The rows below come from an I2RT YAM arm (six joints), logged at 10 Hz.
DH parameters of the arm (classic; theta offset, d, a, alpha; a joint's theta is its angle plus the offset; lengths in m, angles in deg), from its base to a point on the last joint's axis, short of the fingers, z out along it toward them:
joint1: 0 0.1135 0.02 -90
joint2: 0 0 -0.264 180
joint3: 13.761 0 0.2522 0
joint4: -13.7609 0 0.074 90
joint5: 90 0 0 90
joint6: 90 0.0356 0 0
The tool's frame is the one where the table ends.
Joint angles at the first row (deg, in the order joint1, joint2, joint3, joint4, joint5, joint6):
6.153, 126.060, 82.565, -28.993, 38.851, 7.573
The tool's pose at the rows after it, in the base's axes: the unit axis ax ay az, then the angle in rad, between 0 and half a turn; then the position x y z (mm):
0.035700 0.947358 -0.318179 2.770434 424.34 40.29 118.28
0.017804 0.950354 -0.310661 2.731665 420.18 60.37 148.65
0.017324 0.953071 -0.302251 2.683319 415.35 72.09 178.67
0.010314 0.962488 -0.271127 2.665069 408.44 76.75 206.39
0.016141 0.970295 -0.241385 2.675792 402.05 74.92 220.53
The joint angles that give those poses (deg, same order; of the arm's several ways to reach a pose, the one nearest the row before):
8.470, 124.858, 83.965, -31.726, 39.506, 6.502
11.223, 121.317, 85.604, -35.463, 39.331, 6.589
12.906, 117.842, 87.156, -38.327, 39.200, 7.442
13.518, 114.453, 88.728, -41.955, 35.856, 7.442
13.234, 112.464, 89.492, -45.189, 32.468, 8.710

